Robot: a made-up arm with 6 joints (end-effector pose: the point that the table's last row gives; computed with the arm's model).
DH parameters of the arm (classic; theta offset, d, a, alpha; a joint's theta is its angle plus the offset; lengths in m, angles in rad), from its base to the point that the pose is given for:
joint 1: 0 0.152 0 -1.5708
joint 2: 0.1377 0 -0.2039 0
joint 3: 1.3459 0 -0.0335 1.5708
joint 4: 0 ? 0 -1.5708
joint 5: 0 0 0.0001 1.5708
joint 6: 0 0.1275 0 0
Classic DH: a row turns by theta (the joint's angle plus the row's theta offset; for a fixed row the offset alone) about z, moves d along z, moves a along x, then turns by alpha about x.
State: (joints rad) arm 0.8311 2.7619 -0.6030 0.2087 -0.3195 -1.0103
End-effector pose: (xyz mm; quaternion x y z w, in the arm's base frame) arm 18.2 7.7 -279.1 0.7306 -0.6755 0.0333 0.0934
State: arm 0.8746 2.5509 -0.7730 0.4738 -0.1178 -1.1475
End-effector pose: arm 113.2 124.8 -273.7 0.7000 -0.7136 0.0274 0.0048
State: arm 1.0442 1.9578 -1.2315 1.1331 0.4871 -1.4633
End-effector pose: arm 208.3 466.0 37.4 -0.6550 0.6435 0.3033 0.2547
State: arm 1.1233 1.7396 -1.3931 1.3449 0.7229 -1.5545
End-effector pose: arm 155.6 514.4 236.9 -0.6534 0.4908 0.4690 0.3350
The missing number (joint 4, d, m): 0.3864
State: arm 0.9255 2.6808 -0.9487 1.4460 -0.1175 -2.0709
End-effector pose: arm 126.4 143.4 -297.5 0.6999 -0.7112 0.0620 0.0206
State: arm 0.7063 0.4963 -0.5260 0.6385 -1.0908 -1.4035
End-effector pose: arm 244.2 119.8 448.2 -0.0011 0.3455 -0.2323 0.9092
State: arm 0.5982 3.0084 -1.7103 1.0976 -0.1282 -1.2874
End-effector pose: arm 357.5 226.2 -314.5 -0.3655 0.9057 -0.0129 0.2144
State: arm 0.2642 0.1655 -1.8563 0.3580 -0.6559 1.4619
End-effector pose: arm -377.9 -130.4 668.1 -0.1993 -0.3623 0.7920 0.4492
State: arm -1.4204 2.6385 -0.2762 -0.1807 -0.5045 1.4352
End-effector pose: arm 1.9 61.4 -215.6 -0.9703 -0.2147 -0.0505 0.0997
